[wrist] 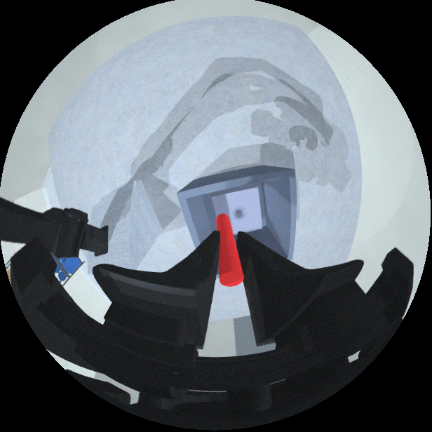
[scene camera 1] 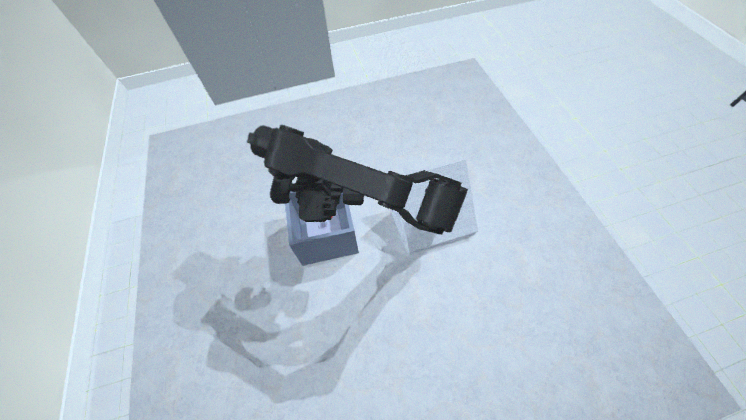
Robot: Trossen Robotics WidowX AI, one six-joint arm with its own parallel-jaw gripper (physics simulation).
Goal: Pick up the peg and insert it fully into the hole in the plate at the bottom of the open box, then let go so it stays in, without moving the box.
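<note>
My gripper [wrist: 227, 236] is shut on the red peg [wrist: 230, 255] [scene camera 1: 333, 216]. In the wrist view the peg juts out past the fingertips, its far end towards the box. In the scene view the gripper's body is above the open blue-grey box [scene camera 1: 326, 247] [wrist: 280, 200] and hides its fingertips; a speck of the peg shows. The pale plate [scene camera 1: 314, 229] [wrist: 251, 199] lies at the bottom of the box. Its round hole [wrist: 240, 213] appears to the right of the peg's far end in the wrist view. The peg is outside the hole.
A low pale block [scene camera 1: 470, 208] [wrist: 145, 230] stands beside the box, partly under the arm. A grey panel [scene camera 1: 255, 46] is at the back. The arm's shadow falls on the grey mat [scene camera 1: 522, 313]. A blue object [wrist: 73, 264] shows at the lower left in the wrist view.
</note>
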